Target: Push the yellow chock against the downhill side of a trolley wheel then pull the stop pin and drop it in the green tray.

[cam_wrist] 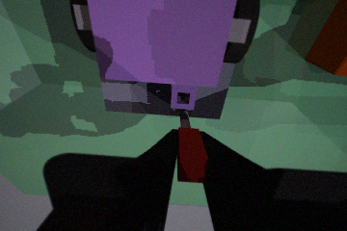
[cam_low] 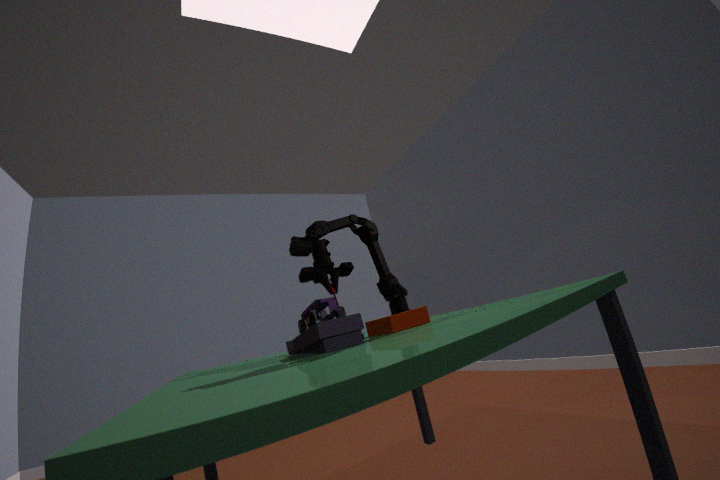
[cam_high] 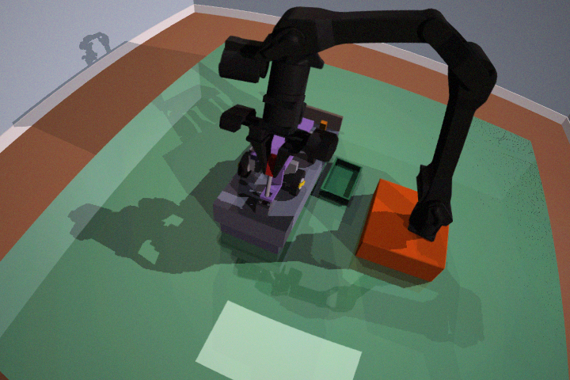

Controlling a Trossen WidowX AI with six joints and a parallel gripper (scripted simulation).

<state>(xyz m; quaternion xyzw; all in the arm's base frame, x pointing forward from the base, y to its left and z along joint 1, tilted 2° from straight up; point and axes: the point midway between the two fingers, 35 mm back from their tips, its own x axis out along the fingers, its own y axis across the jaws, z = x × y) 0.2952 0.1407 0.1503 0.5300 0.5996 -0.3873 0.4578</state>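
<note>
Now: the green tray 210 mm to the right of my gripper tip, 180 mm below it and 80 mm behind it. From my gripper tip the other things lie so: purple trolley 110 mm to the right, 60 mm below, 40 mm ahead; then stop pin right at my gripper tip; then grey ramp 120 mm below, 110 mm to the right, 40 mm ahead.
</note>
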